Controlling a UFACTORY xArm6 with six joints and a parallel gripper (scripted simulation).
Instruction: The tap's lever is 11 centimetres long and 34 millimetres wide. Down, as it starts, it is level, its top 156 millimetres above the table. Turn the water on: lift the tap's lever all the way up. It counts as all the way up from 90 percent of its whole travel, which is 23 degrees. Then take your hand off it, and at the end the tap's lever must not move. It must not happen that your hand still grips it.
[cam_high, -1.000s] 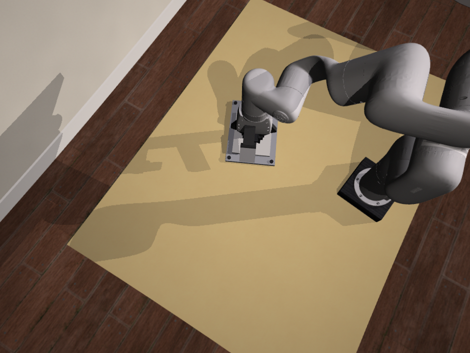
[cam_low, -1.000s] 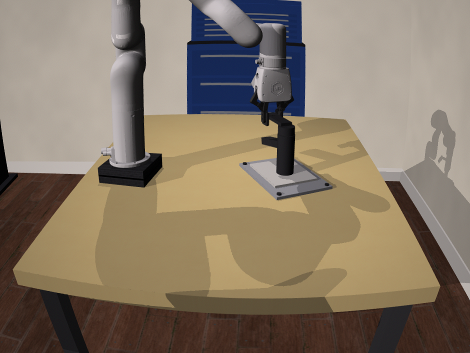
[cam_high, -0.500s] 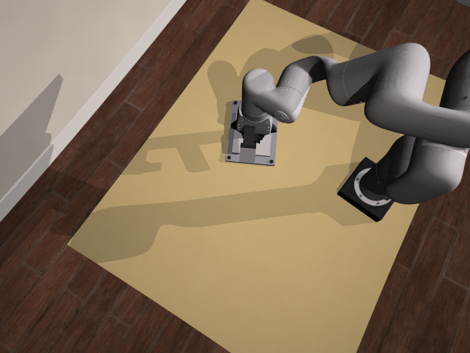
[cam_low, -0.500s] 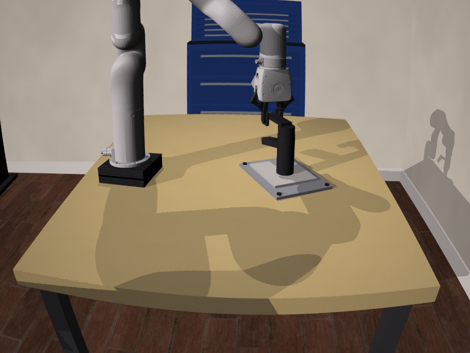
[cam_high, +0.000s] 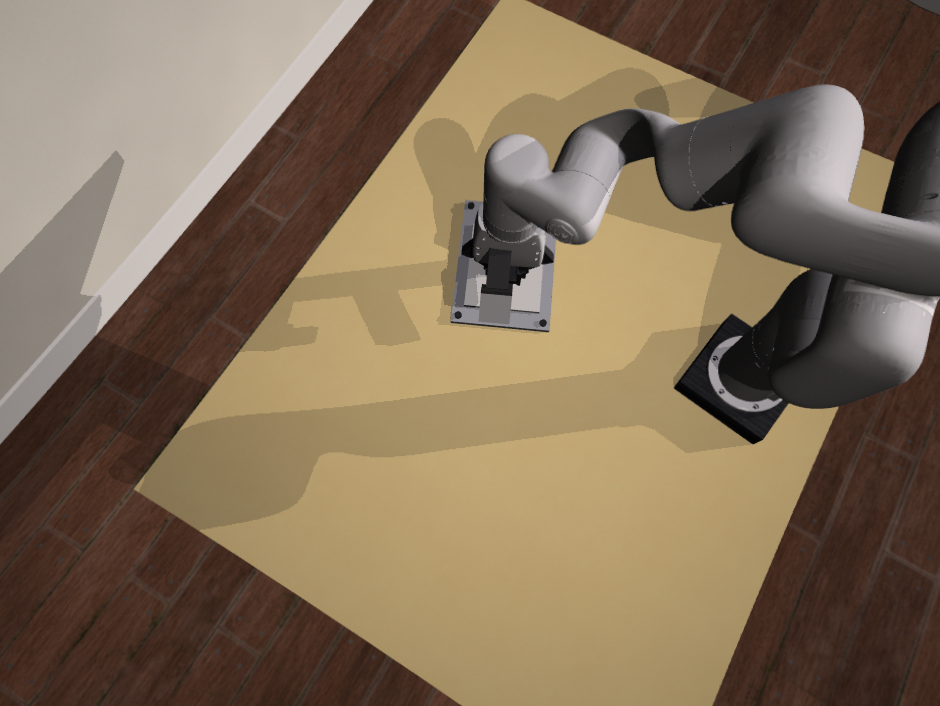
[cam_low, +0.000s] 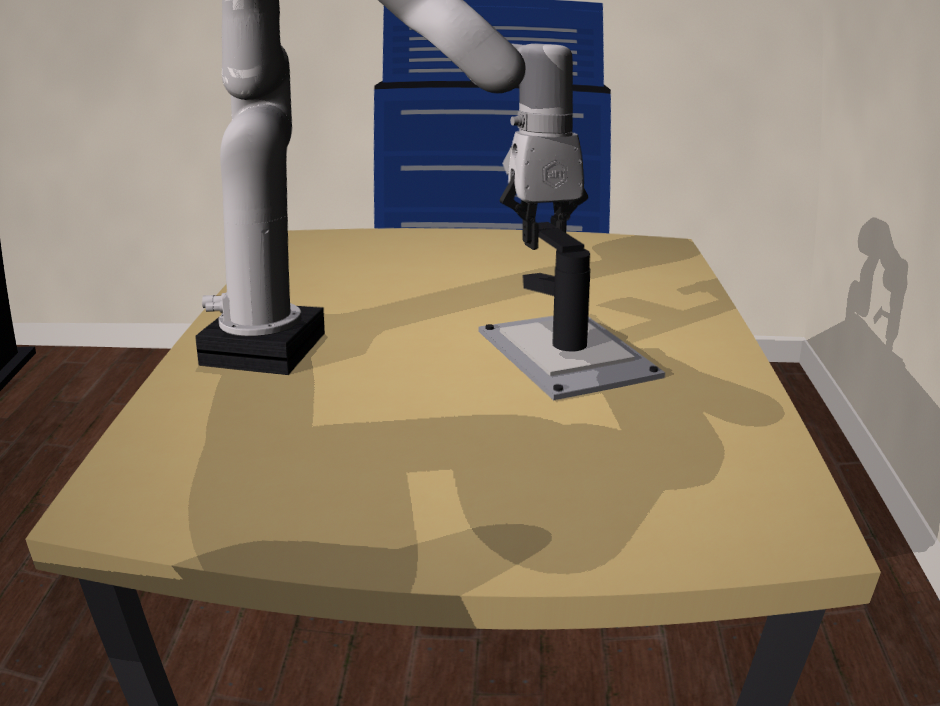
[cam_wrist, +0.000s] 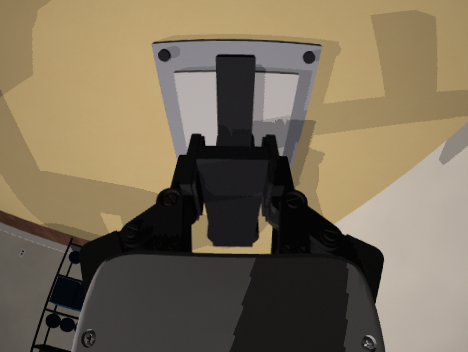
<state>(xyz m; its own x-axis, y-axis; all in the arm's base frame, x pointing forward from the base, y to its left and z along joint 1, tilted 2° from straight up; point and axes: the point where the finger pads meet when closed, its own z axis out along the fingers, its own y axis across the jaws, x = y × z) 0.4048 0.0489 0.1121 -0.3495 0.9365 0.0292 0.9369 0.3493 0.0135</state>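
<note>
Right now my hand is 50 mm to the left of the black lever, 20 mm short of it and 10 mm above it.
</note>
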